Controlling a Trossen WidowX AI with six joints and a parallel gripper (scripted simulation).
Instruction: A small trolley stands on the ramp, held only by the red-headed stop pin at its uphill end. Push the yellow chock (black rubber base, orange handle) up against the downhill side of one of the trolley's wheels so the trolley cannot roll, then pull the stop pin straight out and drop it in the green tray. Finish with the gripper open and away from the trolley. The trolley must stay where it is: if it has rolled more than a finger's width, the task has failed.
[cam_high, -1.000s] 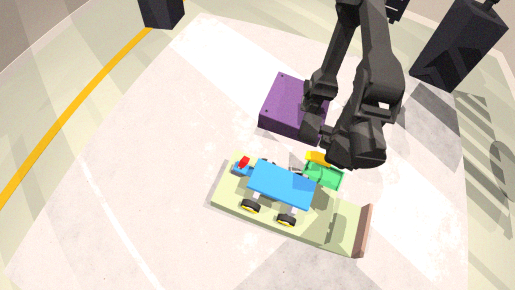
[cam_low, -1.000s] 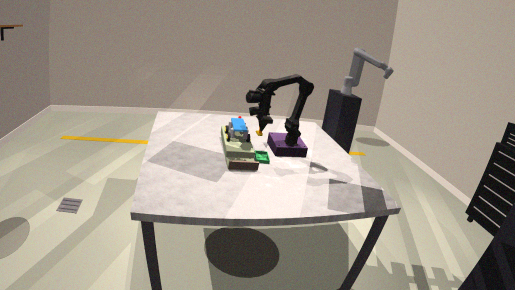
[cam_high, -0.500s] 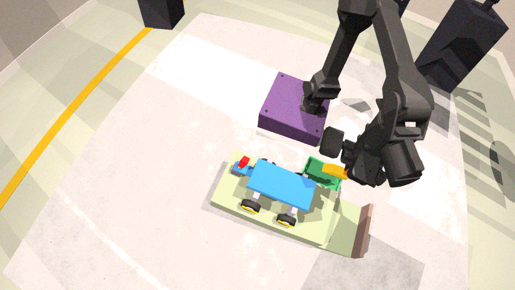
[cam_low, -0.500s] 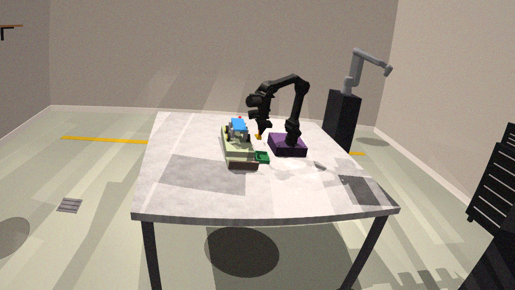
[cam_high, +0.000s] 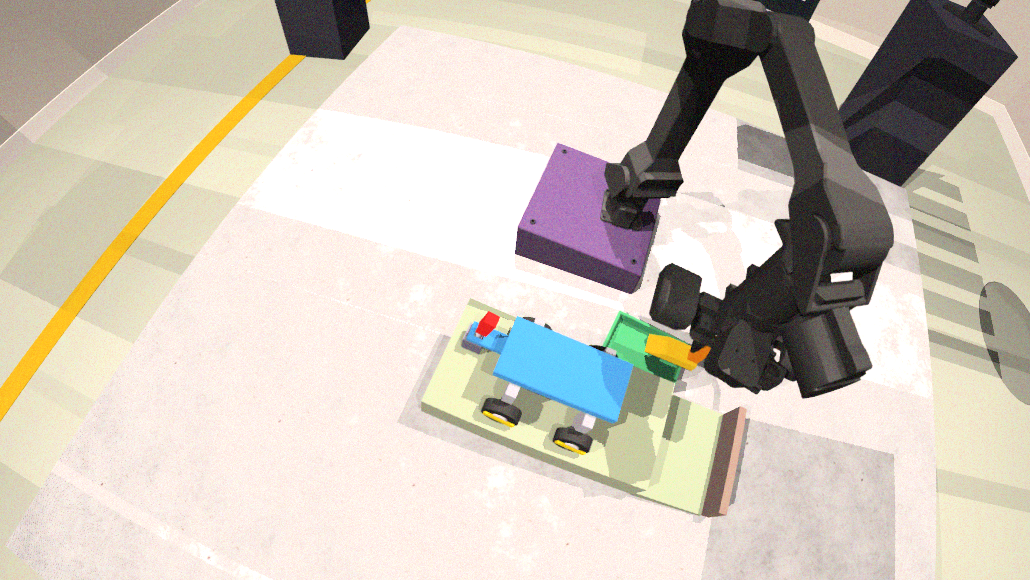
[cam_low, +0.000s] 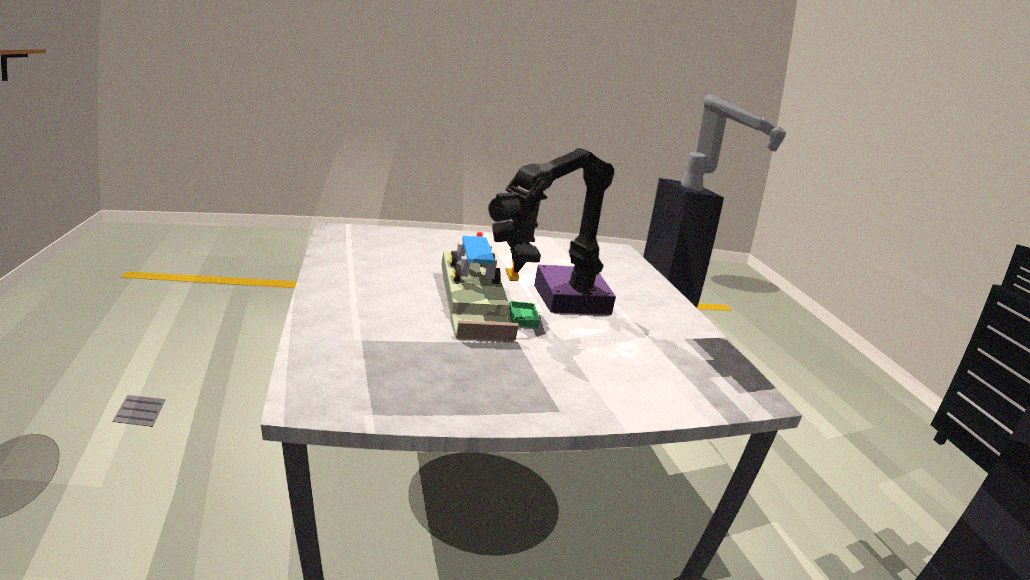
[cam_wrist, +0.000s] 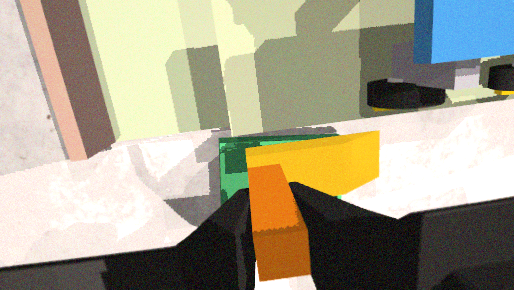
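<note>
My gripper tip is now 2 cm short of the red-headed stop pin, 25 cm to the left of it and 2 cm above it. From my gripper tip the other things lie so: blue trolley: 6 cm ahead, 16 cm to the right, 4 cm below; brown stop board: 9 cm ahead, 10 cm to the left, 12 cm below; yellow chock: 2 cm to the right.
</note>
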